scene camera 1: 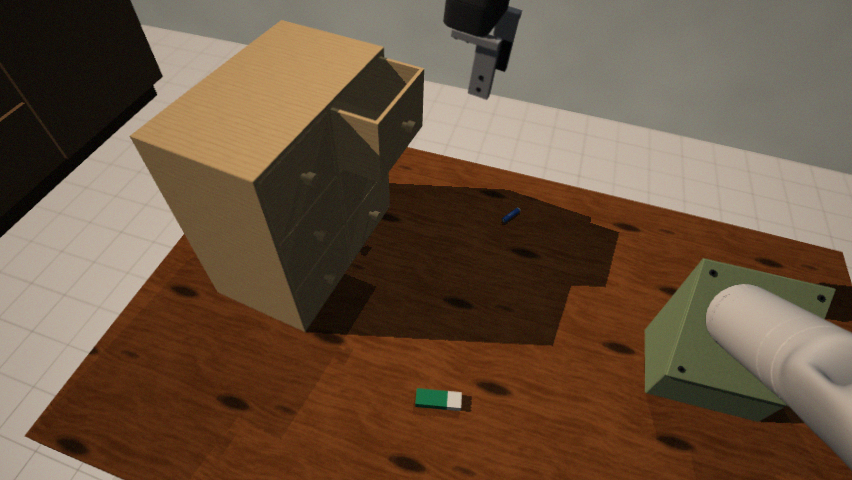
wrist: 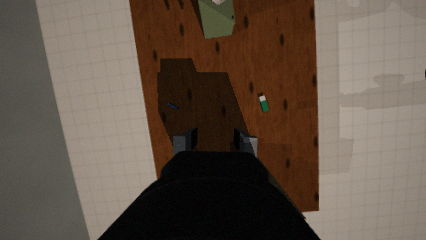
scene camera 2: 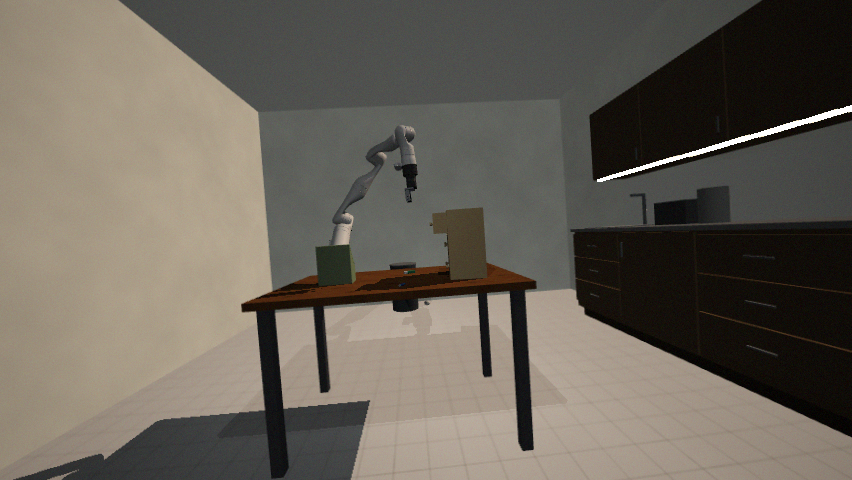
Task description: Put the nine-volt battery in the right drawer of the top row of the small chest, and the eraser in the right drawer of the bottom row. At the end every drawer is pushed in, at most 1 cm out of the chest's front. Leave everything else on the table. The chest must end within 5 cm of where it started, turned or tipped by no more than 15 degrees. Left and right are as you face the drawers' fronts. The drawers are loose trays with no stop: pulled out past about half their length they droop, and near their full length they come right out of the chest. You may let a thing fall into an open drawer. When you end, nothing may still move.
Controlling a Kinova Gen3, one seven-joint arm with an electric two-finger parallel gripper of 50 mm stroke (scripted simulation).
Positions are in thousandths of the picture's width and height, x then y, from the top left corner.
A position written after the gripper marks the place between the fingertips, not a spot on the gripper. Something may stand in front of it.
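Note:
The gripper (scene camera 1: 572,168) is visible, and the wrist view shows the gripper (wrist: 506,569) too. An eraser (scene camera 1: 499,830) can also be seen in the scene.

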